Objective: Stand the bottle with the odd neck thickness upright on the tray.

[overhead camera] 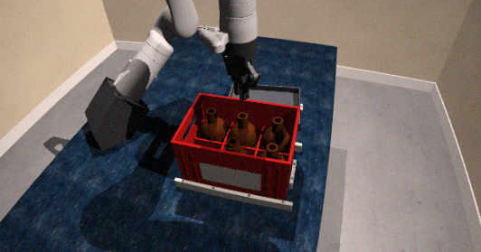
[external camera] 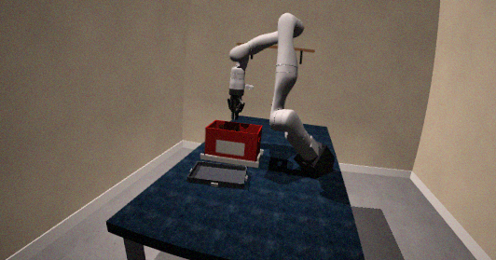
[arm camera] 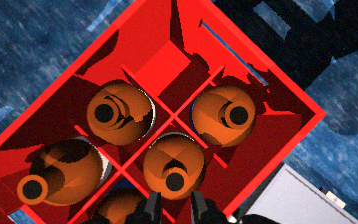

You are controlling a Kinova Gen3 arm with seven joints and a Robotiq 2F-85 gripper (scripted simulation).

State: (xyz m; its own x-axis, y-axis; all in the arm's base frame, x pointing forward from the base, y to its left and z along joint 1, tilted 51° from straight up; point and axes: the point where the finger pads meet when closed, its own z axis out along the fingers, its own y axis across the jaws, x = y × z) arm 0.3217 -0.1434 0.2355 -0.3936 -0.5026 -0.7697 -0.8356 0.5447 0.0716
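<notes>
Right now the crate is 2 cm ahead of my hand, 4 cm to the right of it and 16 cm below it. Also, from my hand: grey tray (7 cm behind, 22 cm to the left, 23 cm below).
</notes>
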